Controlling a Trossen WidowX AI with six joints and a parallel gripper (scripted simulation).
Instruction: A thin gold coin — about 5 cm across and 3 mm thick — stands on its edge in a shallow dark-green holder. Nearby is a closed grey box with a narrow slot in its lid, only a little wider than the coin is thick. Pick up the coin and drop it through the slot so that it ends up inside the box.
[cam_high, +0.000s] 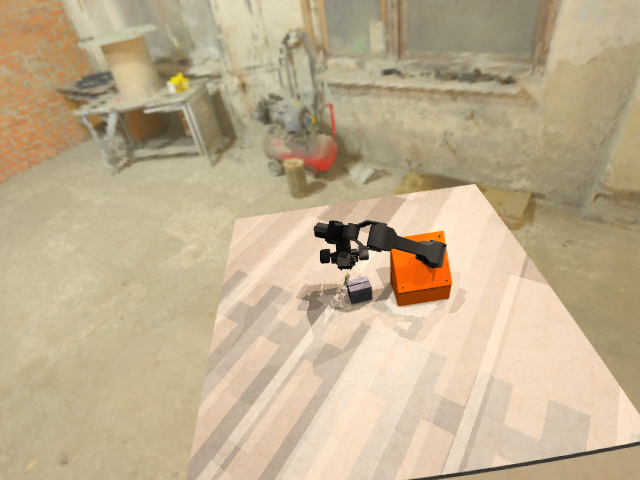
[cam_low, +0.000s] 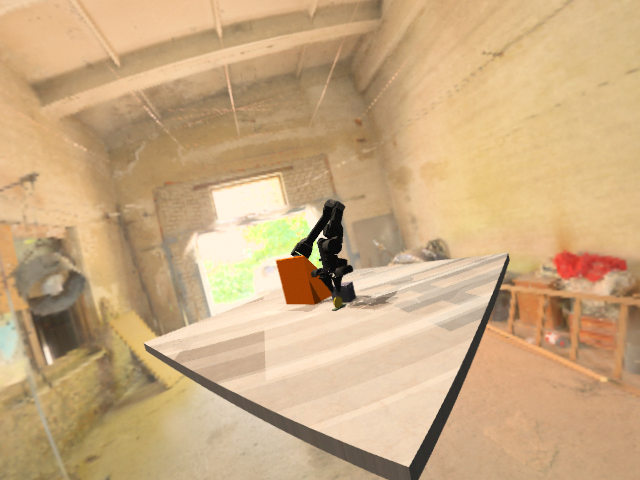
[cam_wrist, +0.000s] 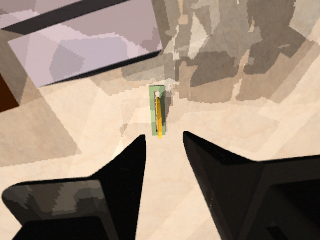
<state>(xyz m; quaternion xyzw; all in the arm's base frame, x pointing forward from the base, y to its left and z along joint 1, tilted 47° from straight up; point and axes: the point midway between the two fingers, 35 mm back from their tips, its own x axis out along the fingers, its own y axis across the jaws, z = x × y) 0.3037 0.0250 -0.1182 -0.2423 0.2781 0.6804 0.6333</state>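
My gripper tip is now 40 mm above the gold coin.
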